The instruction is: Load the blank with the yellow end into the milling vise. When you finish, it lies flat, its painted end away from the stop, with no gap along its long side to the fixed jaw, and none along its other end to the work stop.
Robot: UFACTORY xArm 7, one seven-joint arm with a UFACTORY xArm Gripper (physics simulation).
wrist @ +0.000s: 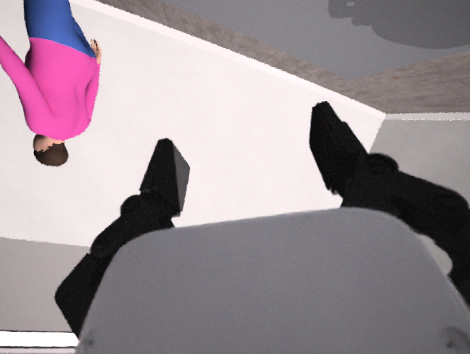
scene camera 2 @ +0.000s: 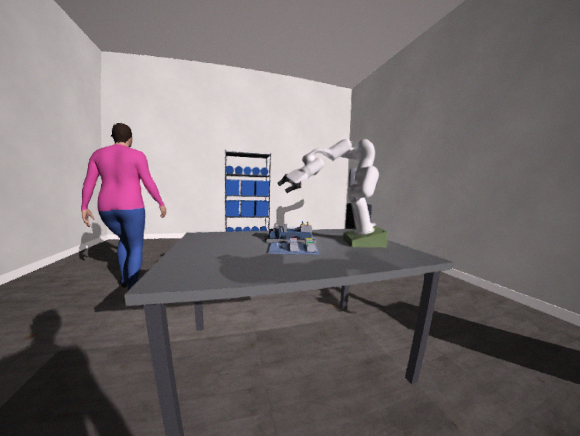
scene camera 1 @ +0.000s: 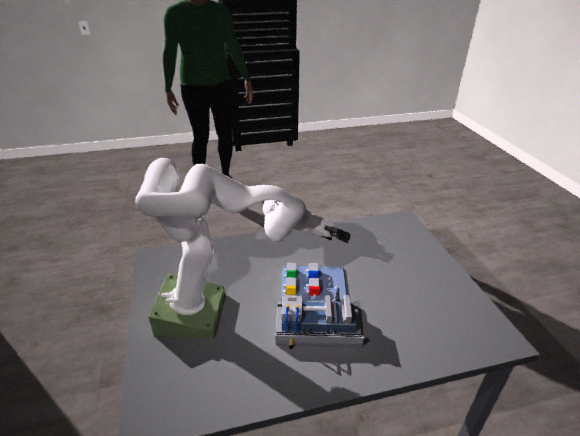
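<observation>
The blank with the yellow end (scene camera 1: 291, 289) lies on the light blue tray (scene camera 1: 325, 272) behind the vise, in the near row on the robot's side. It is hard to make out in scene camera 2. The vise (scene camera 1: 315, 327) (scene camera 2: 298, 234) has two upright grey jaw plates, a left one (scene camera 1: 328, 309) and a right one (scene camera 1: 347, 309), with no blank visible between them. A small dark upright part stands by their rear ends; whether it is the work stop is unclear. My gripper (scene camera 1: 342, 234) (scene camera 2: 284, 187) (wrist: 241, 139) is open and empty, high above the table, tilted outward, away from the blanks.
Blanks with green (scene camera 1: 291, 273), blue (scene camera 1: 313, 273) and red (scene camera 1: 314, 290) ends share the tray. A grey block (scene camera 1: 292, 306) with blue hoses stands at the vise's left. The green robot base (scene camera 1: 185, 324) (scene camera 2: 367, 239) is on the table (scene camera 1: 440, 320) (scene camera 2: 200, 270).
</observation>
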